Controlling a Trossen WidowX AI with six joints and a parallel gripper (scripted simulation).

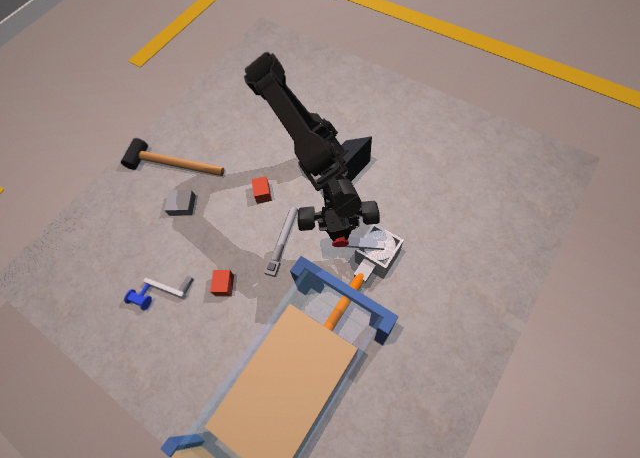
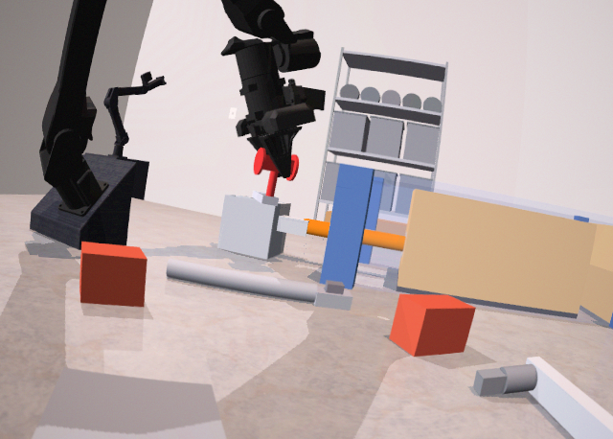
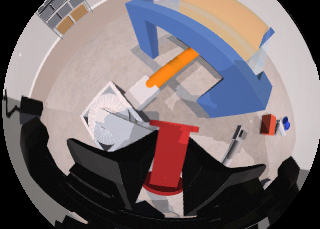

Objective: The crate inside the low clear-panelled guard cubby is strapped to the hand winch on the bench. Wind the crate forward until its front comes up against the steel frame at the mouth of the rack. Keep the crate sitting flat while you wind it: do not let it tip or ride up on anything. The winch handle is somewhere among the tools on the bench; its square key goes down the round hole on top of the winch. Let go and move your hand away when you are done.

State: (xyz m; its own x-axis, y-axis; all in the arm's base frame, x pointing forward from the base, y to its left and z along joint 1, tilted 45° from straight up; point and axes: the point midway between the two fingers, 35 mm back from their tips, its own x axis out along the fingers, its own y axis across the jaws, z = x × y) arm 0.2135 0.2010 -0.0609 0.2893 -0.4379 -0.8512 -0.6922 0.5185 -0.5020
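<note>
Now: the crank handle 30 mm below my gripper tip, 30 mm behind it and 20 mm to the left of it. From my gripper tip the other things lie so: frame 90 mm to the left, 90 mm ahead, 30 mm below; then red knob 10 mm to the right, 10 mm behind; then grey winch 100 mm below, 80 mm behind, 60 mm to the left.
</note>
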